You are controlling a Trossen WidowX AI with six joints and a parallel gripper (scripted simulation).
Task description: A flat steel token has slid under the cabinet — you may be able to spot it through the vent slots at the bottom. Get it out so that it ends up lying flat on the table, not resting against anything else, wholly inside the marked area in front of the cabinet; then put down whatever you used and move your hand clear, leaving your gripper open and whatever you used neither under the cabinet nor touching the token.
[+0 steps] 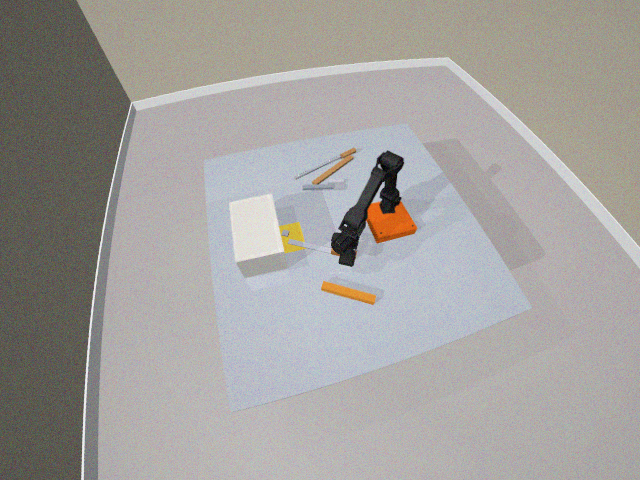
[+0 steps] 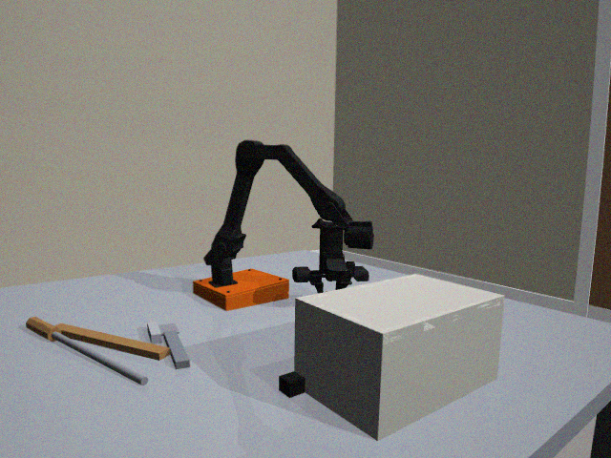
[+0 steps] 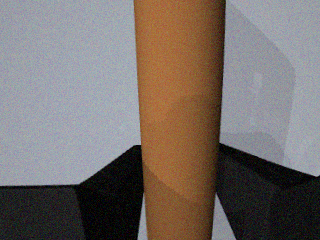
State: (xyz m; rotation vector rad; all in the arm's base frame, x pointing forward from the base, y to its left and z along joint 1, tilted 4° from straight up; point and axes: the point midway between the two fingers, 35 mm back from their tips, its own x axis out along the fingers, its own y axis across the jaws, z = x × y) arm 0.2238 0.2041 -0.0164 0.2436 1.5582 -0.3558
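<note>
My gripper tip is now 3 cm short of the orange flat bar, 18 cm to the right of it and 1 cm below it. The rest, counted from my gripper tip: small grey token: 27 cm ahead, 15 cm to the right; wooden stick: 2 cm behind, 52 cm to the right.
</note>
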